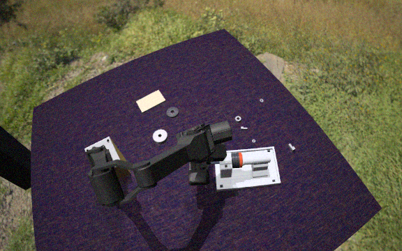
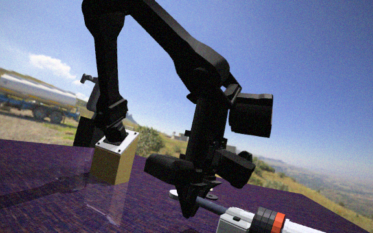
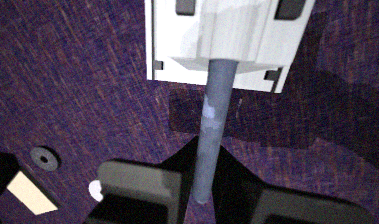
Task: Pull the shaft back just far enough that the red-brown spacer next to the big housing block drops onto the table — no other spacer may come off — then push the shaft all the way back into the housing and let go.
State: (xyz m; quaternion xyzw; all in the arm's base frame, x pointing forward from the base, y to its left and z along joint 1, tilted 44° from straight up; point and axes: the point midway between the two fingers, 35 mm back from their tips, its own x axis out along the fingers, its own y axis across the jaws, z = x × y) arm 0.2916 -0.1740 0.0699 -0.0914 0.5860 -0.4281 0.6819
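Right now the shaft is 6 cm ahead of my gripper tip, 3 cm to the right of it and 3 cm above it. The rest, counted from my gripper tip: orange-red spacer: 12 cm ahead, 7 cm to the right, 3 cm above; then small screw: 35 cm ahead, 11 cm to the right, 4 cm below; then cream card: 2 cm behind, 42 cm to the left, 4 cm below.
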